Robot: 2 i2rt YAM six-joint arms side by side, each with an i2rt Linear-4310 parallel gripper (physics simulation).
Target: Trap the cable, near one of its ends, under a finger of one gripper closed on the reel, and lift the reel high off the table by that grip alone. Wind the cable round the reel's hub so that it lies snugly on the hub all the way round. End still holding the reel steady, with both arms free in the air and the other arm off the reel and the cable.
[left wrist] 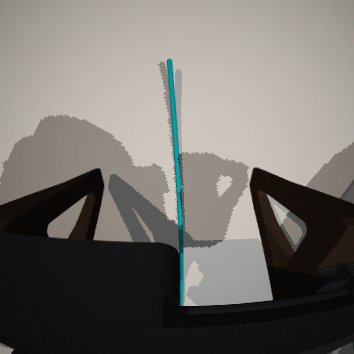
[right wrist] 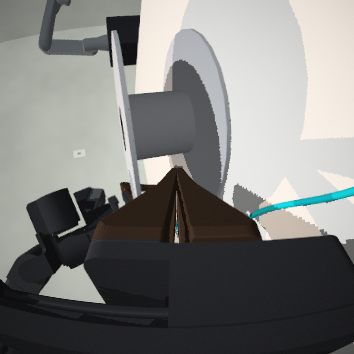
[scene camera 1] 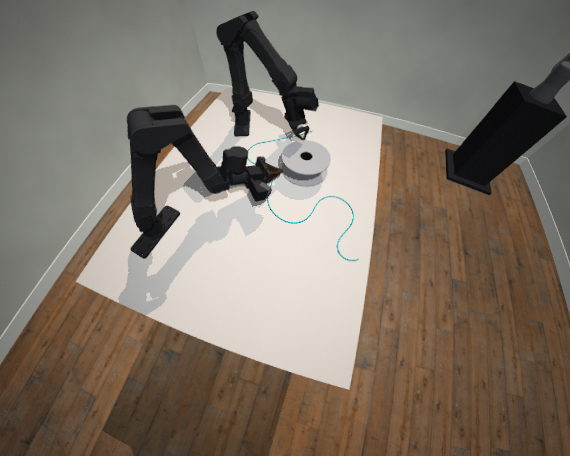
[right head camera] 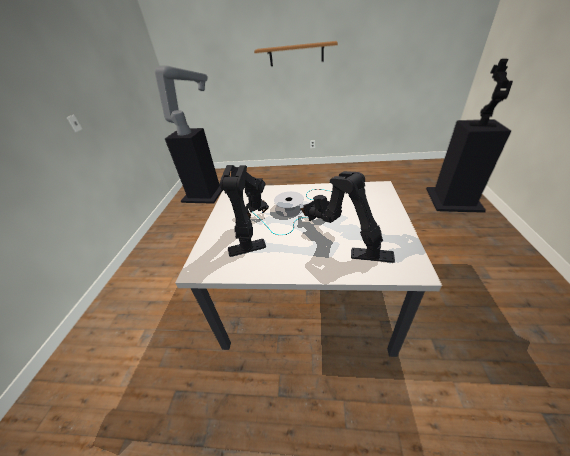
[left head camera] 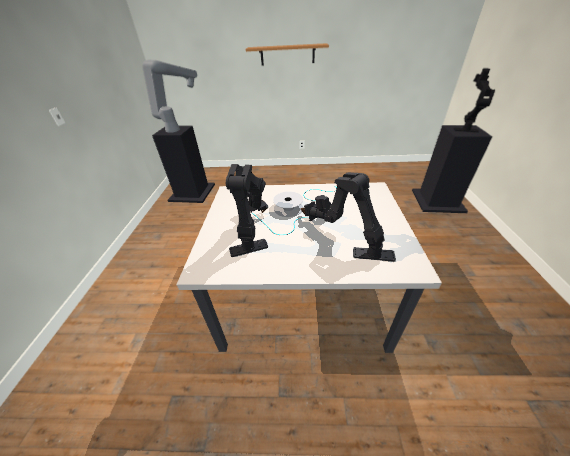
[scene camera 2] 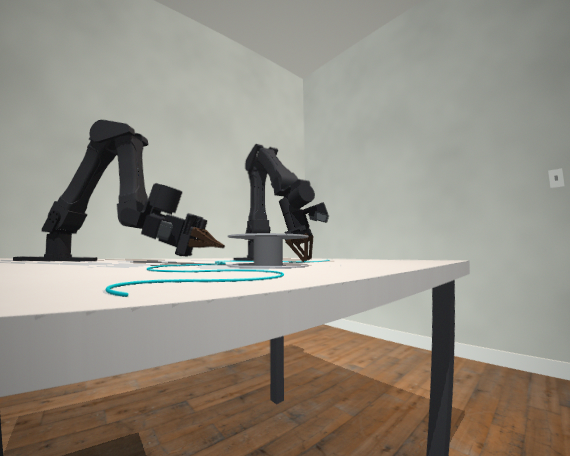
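Pixels of known places: left gripper, fingertip midpoint: (left wrist: 176, 176) (scene camera 1: 299, 133) (right head camera: 256, 215) (left head camera: 255, 215) (scene camera 2: 307, 260); right gripper, fingertip midpoint: (right wrist: 176, 176) (scene camera 1: 282, 170) (right head camera: 301, 208) (left head camera: 300, 208) (scene camera 2: 223, 246); left arm's base, origin of the base link: (scene camera 1: 242, 123) (right head camera: 247, 248) (left head camera: 248, 248); right arm's base, origin of the base link: (scene camera 1: 156, 231) (right head camera: 372, 255) (left head camera: 373, 254) (scene camera 2: 58, 260).
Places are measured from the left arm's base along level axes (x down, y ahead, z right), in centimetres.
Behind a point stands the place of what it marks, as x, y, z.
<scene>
The grey reel (left head camera: 280, 202) {-6.9, 25.0, 26.4} (right head camera: 280, 201) {-6.9, 26.2, 26.4} (scene camera 1: 292, 155) {-6.9, 21.4, 31.4} (scene camera 2: 268, 250) {-3.6, 28.5, 34.7} (right wrist: 162, 122) {-3.4, 24.3, 34.4} stands upright on the table, its hub bare. The cyan cable (left head camera: 280, 234) {-0.3, 4.4, 18.0} (scene camera 1: 295, 222) {-0.3, 20.7, 56.9} (scene camera 2: 200, 280) {-0.2, 37.2, 61.7} (left wrist: 175, 125) {-0.4, 29.7, 9.3} (right wrist: 300, 201) {-0.3, 12.7, 40.3} lies in loose curves on the table around the reel. My left gripper (scene camera 1: 303, 136) {-0.6, 26.8, 10.2} (scene camera 2: 305, 257) {-0.6, 26.8, 10.2} (left wrist: 176, 176) {-0.6, 26.8, 10.2} is open low over the table, its fingers on either side of the cable near one end. My right gripper (scene camera 1: 281, 171) {-4.4, 17.3, 36.7} (scene camera 2: 223, 246) {-4.4, 17.3, 36.7} (right wrist: 176, 176) {-4.4, 17.3, 36.7} is shut and empty, its tips beside the reel at a height between the two flanges. Its wrist hides part of the cable in scene camera 1.
The white table (left head camera: 280, 270) {0.0, -20.8, 10.9} (scene camera 1: 250, 310) {0.0, 5.6, 84.9} carries both arms. The cable's other end lies near the table edge in scene camera 1. Two black pedestals (left head camera: 181, 162) (left head camera: 457, 165) with other robot arms stand beyond the table, and a wooden shelf (left head camera: 287, 47) hangs on the wall.
</scene>
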